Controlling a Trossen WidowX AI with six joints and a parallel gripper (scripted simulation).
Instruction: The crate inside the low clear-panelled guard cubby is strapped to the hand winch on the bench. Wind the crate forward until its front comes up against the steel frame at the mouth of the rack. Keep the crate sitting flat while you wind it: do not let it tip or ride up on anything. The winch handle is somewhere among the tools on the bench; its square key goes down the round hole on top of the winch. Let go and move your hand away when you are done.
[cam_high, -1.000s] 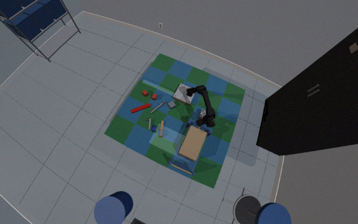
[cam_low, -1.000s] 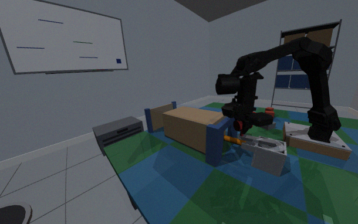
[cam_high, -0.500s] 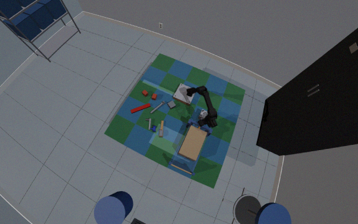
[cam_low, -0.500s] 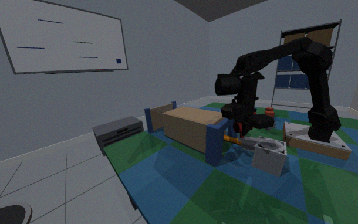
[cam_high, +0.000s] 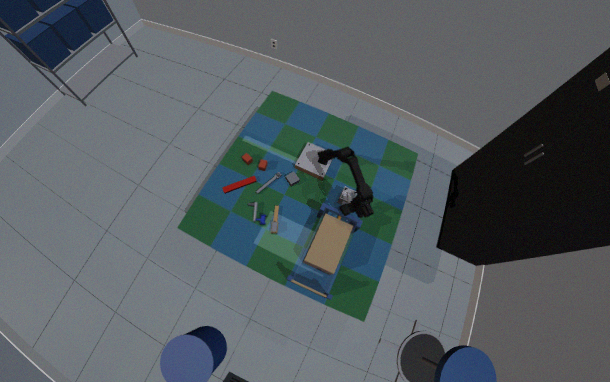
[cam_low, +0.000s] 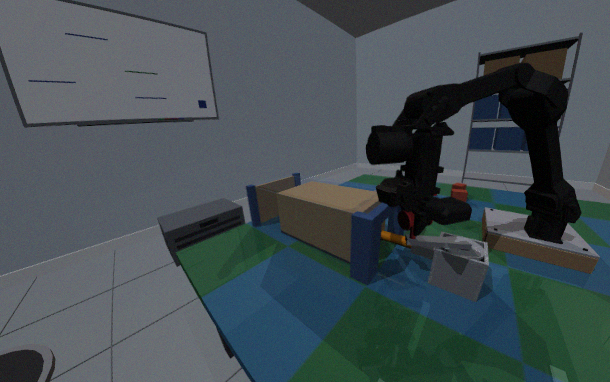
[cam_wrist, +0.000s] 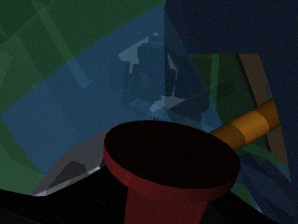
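My gripper tip is 4 cm past the grey crank arm, 2 cm to the left of it and 1 cm above it. From my gripper tip the other things lie so: red knob 2 cm above; then blue steel frame 7 cm ahead, 5 cm to the right, 1 cm below; then grey winch 11 cm behind, 8 cm below, 5 cm to the right.
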